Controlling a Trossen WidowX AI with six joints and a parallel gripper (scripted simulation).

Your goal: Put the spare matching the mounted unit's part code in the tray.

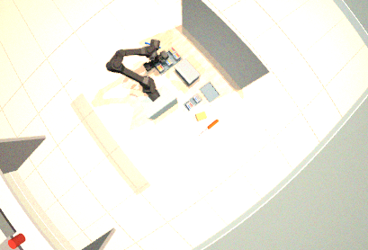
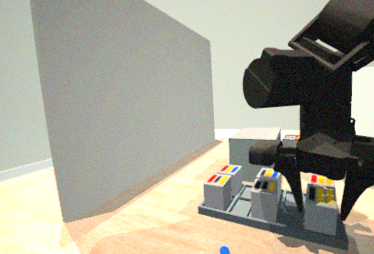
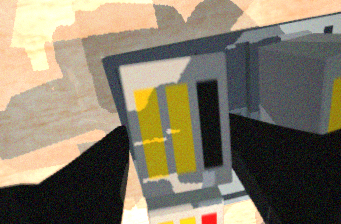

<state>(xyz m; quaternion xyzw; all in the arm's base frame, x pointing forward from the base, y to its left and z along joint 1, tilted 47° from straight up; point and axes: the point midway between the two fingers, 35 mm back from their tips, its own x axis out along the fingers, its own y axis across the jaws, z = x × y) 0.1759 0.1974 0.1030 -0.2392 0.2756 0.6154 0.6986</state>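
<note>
Right now the flat grey tray is 160 mm ahead of my gripper tip, 410 mm to the right of it and 10 mm below it. From my gripper tip the other things lie so: small rack 10 mm ahead, 390 mm to the right, 10 mm below; then grey mounted unit 120 mm ahead, 190 mm to the right, 30 mm above; then blue pen 80 mm ahead, 160 mm to the left, 10 mm below.
</note>
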